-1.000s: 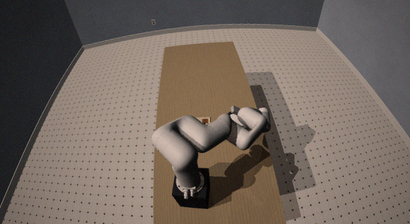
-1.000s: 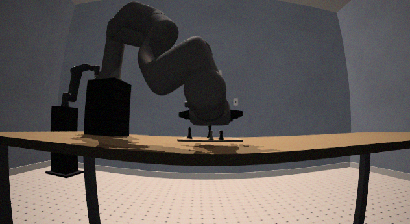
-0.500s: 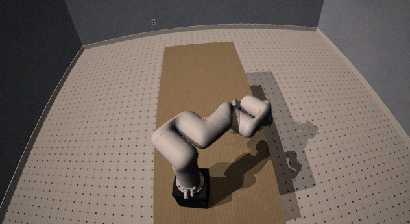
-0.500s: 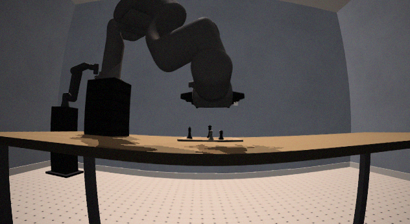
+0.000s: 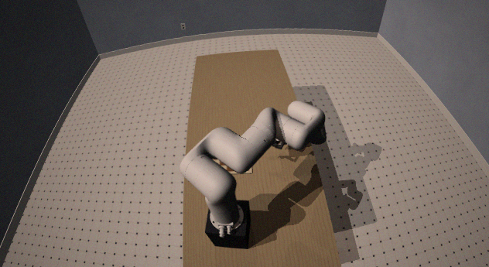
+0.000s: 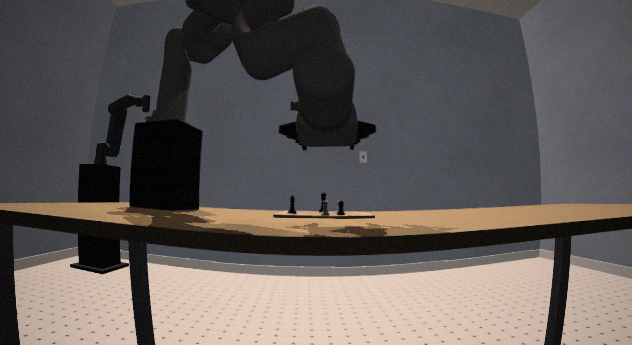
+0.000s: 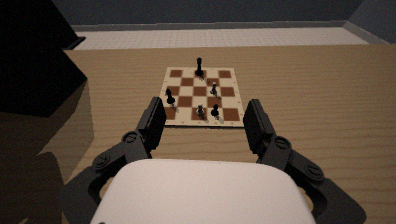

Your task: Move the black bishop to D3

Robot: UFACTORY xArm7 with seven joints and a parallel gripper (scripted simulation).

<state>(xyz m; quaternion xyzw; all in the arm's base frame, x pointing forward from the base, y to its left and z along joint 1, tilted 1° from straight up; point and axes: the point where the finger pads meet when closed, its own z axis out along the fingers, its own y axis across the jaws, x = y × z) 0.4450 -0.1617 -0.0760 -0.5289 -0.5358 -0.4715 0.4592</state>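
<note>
Right now my hand is 140 mm to the right of the black bishop, 130 mm above it and 80 mm past it. Round my hand: black pawn (130 mm below, 110 mm to the left, 30 mm ahead); then chessboard (180 mm to the left, 150 mm below, 10 mm behind).
</note>
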